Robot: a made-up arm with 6 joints.
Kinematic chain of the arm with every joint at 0, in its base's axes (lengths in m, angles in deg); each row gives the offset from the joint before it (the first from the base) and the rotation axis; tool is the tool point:
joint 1: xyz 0 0 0.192 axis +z
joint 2: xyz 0 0 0 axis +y
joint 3: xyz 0 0 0.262 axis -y
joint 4: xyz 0 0 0 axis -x
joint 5: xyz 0.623 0 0 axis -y
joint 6: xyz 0 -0.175 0 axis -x
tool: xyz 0 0 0
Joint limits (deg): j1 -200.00..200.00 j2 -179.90..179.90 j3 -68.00..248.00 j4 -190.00..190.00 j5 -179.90..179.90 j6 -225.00..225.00
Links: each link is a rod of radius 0.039 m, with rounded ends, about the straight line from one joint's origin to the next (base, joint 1, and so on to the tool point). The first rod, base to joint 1, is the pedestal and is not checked.
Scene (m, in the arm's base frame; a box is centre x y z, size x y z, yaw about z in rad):
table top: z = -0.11
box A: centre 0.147 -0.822 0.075 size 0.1 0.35 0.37 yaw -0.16
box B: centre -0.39 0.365 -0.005 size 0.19 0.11 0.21 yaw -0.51
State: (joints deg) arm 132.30 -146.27 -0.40 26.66 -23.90 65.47
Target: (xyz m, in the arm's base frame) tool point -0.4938 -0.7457 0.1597
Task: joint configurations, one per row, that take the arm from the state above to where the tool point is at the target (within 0.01 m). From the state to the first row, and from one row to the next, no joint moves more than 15 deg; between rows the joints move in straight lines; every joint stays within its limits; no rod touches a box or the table.
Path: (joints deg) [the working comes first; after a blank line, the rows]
Joints at the target: 50.25 -106.82 56.13 56.27 -23.90 65.47
Straight joint move there: touches box A.

1: 118.76 -133.29 11.85 32.91 -23.90 65.47
2: 105.22 -120.31 24.11 39.17 -23.90 65.47
3: 91.68 -107.34 36.36 45.42 -23.90 65.47
4: 77.87 -107.16 42.95 49.04 -23.90 65.47
5: 64.06 -106.99 49.54 52.65 -23.90 65.47
6: 50.25 -106.82 56.13 56.27 -23.90 65.47

